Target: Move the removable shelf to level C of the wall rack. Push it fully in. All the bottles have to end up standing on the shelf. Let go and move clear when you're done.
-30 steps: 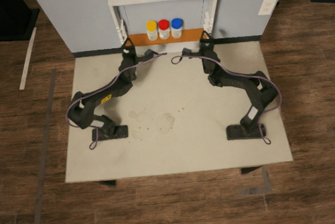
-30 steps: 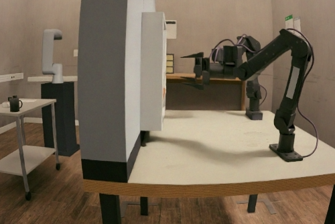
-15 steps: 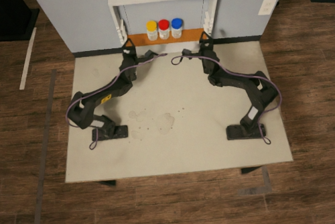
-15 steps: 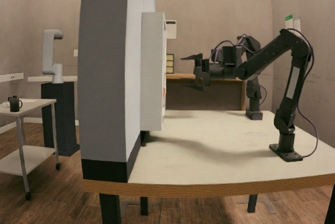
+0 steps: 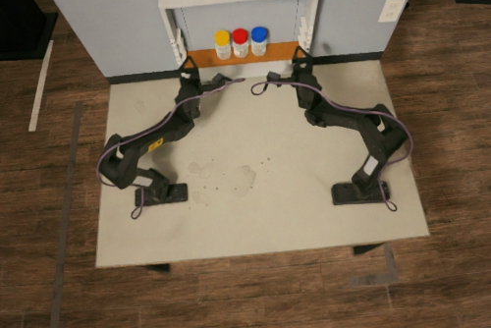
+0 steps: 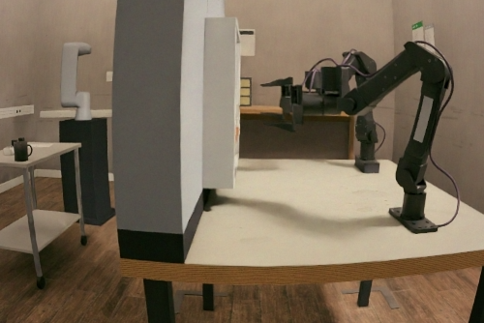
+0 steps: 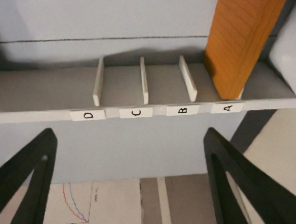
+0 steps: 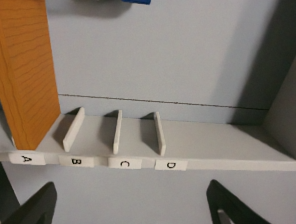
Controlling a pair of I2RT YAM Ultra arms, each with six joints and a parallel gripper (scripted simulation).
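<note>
The yellow-capped bottle lies 130 mm ahead of my left hand, 100 mm to the right of it and 50 mm below it. Also, from my left hand: wall rack: 130 mm ahead, 180 mm to the right, 10 mm above; then removable shelf: 130 mm ahead, 180 mm to the right, 110 mm below; then red-capped bottle: 140 mm ahead, 170 mm to the right, 50 mm below.
Now: right hand 11 cm short of the blue-capped bottle, 14 cm to the right of it and 5 cm above it. Round my right hand: wall rack (10 cm ahead, 20 cm to the left); then removable shelf (10 cm ahead, 20 cm to the left, 11 cm below); then red-capped bottle (10 cm ahead, 21 cm to the left, 5 cm below).
</note>
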